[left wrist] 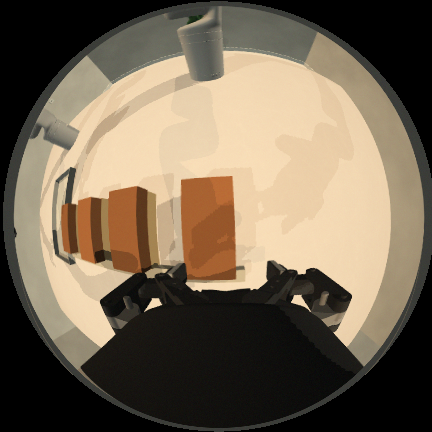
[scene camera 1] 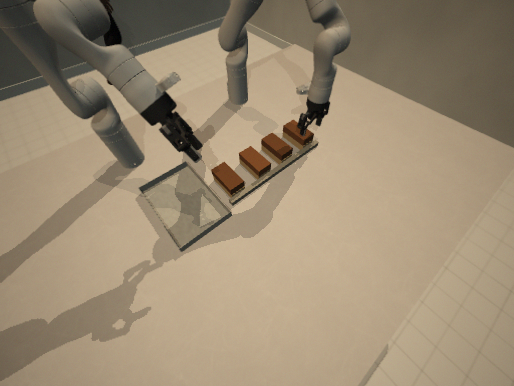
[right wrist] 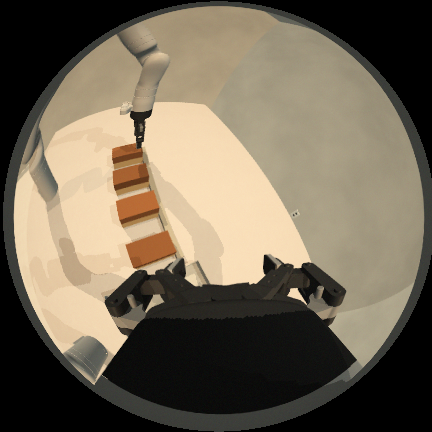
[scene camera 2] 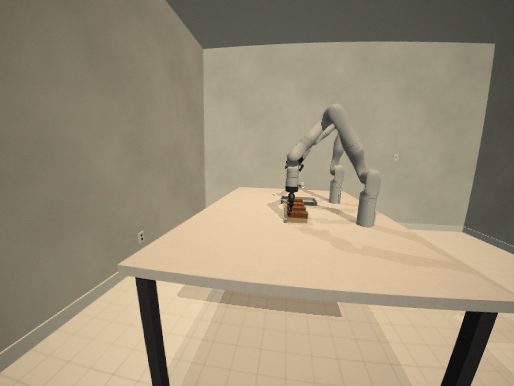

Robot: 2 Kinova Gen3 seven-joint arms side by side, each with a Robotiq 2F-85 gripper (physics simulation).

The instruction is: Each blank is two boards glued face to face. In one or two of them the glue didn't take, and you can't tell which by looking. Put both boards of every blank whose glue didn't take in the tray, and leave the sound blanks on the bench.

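Frame: origin at the left arm's base, x back, y left, z down, level; metres.
Where they show: left gripper, fingertip midpoint: [left wrist: 226,271] [scene camera 1: 310,130] [right wrist: 137,140] [scene camera 2: 290,209]; right gripper, fingertip midpoint: [scene camera 1: 199,153] [right wrist: 223,265]; left arm's base, origin of the base link: [left wrist: 206,73] [scene camera 1: 239,99] [right wrist: 51,191] [scene camera 2: 364,224]; right arm's base, origin of the base link: [left wrist: 72,140] [scene camera 1: 133,159] [right wrist: 95,346] [scene camera 2: 334,202].
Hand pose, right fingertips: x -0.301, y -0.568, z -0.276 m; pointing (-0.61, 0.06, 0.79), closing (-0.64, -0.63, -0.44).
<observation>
Each offset is from my right fingertips to the top centre of the thing. Level surfaces: height alone.
Several blanks, each a red-brown board on a tan one, lie in a row in scene camera 1. The right-end blank {dx -0.087, dy +0.454, dz +0.216 m} [scene camera 1: 291,128] [left wrist: 209,225] [right wrist: 126,153] is under my left gripper [scene camera 1: 311,126] [left wrist: 226,271] [right wrist: 137,140], which is open and low over it; finger contact is unclear. To its left lie a second blank {dx -0.050, dy +0.335, dz +0.216 m} [scene camera 1: 276,143] [left wrist: 125,227] [right wrist: 130,175], a third blank {dx -0.016, dy +0.223, dz +0.216 m} [scene camera 1: 254,159] [left wrist: 87,227] [right wrist: 137,206] and the left-end blank {dx +0.023, dy +0.102, dz +0.216 m} [scene camera 1: 227,176] [right wrist: 150,248]. My right gripper [scene camera 1: 197,151] [right wrist: 223,265] is open and empty, above the tray's back corner. The tray {dx +0.109, dy -0.050, dz +0.246 m} [scene camera 1: 206,231] holds no boards.
A low rail [scene camera 1: 275,173] runs along the front side of the row, and its left end is close to the tray's right corner. Both arm bases stand on the table {dz +0.276 m} [scene camera 2: 225,255] behind the row and tray. The right arm reaches in above the tray's back side.
</observation>
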